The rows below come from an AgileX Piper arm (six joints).
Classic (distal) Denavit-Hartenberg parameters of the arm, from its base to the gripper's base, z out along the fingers. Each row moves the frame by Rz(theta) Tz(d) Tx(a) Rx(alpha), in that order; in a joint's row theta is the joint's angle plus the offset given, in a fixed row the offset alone. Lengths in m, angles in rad.
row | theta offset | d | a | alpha
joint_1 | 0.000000 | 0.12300 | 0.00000 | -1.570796
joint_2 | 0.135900 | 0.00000 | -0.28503 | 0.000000
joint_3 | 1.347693 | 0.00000 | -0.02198 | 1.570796
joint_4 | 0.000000 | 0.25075 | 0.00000 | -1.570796
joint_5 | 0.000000 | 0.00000 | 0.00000 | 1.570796
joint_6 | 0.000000 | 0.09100 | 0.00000 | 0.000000
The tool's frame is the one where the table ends.
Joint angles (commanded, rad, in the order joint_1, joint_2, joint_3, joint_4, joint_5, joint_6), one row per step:
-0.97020 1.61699 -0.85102 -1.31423 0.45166 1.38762
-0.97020 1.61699 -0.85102 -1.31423 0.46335 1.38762
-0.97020 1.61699 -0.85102 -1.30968 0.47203 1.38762
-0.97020 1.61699 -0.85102 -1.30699 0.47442 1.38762
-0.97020 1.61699 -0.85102 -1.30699 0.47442 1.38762
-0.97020 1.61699 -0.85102 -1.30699 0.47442 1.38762
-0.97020 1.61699 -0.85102 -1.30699 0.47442 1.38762
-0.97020 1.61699 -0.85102 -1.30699 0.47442 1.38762
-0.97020 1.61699 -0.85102 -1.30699 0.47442 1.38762
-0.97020 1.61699 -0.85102 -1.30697 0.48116 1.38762
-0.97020 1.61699 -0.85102 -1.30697 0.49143 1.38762
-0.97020 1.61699 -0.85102 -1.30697 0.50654 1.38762
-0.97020 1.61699 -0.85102 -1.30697 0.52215 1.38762
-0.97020 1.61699 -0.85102 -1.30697 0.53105 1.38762
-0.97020 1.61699 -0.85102 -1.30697 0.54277 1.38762
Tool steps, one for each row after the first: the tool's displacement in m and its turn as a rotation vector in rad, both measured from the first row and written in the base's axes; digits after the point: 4 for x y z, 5 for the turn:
-0.0011 -0.0001 0.0001 -0.00156 0.00753 -0.00880
-0.0019 0.0000 0.0000 -0.00068 0.01022 -0.01818
-0.0021 0.0000 0.0000 0.00021 0.01005 -0.02166
-0.0021 0.0000 0.0000 0.00021 0.01005 -0.02166
-0.0021 0.0000 0.0000 0.00021 0.01005 -0.02166
-0.0021 0.0000 0.0000 0.00021 0.01005 -0.02166
-0.0021 0.0000 0.0000 0.00021 0.01005 -0.02166
-0.0021 0.0000 0.0000 0.00021 0.01005 -0.02166
-0.0027 0.0000 0.0001 -0.00066 0.01439 -0.02675
-0.0036 -0.0001 0.0002 -0.00200 0.02103 -0.03447
-0.0050 -0.0002 0.0003 -0.00398 0.03079 -0.04583
-0.0064 -0.0002 0.0005 -0.00602 0.04087 -0.05758
-0.0072 -0.0002 0.0006 -0.00718 0.04662 -0.06427
-0.0083 -0.0003 0.0008 -0.00871 0.05419 -0.07308

